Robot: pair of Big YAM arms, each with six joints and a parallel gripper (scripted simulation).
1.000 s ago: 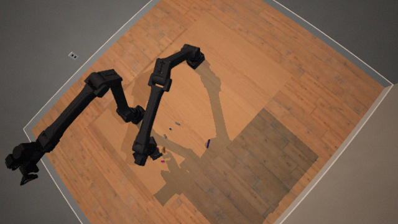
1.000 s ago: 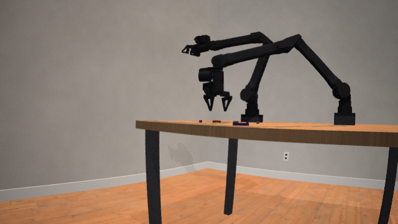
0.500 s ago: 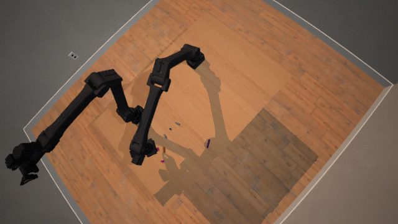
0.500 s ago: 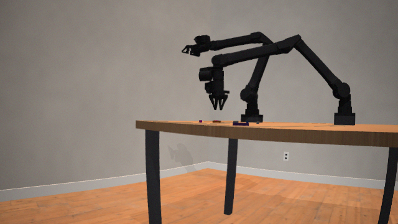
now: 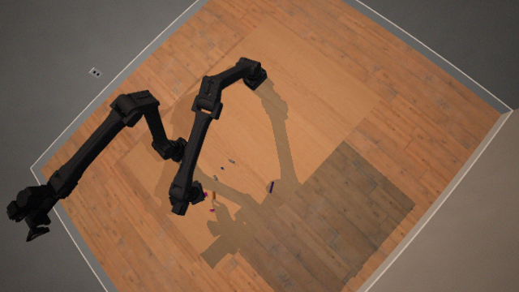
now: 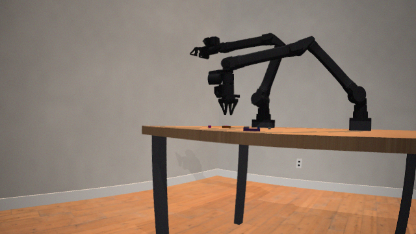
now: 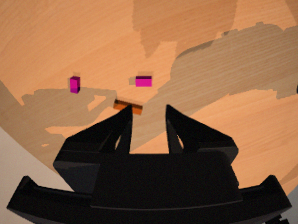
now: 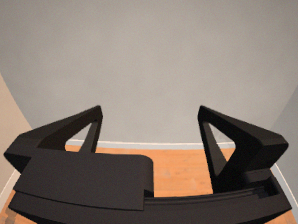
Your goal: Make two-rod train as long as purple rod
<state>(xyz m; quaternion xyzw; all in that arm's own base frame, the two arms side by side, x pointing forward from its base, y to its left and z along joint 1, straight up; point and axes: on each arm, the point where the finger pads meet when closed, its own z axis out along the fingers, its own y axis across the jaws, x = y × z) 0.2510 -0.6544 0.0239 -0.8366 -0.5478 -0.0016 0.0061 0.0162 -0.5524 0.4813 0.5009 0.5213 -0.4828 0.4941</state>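
Right now the orange rod is 40 mm ahead of my left hand, 20 mm to the left of it and 70 mm below it. Round my left hand: blue rod 40 mm behind, 150 mm to the left, 70 mm below; then purple rod 220 mm ahead, 280 mm to the left, 70 mm below; then magenta rod 90 mm ahead, 40 mm to the right, 70 mm below.
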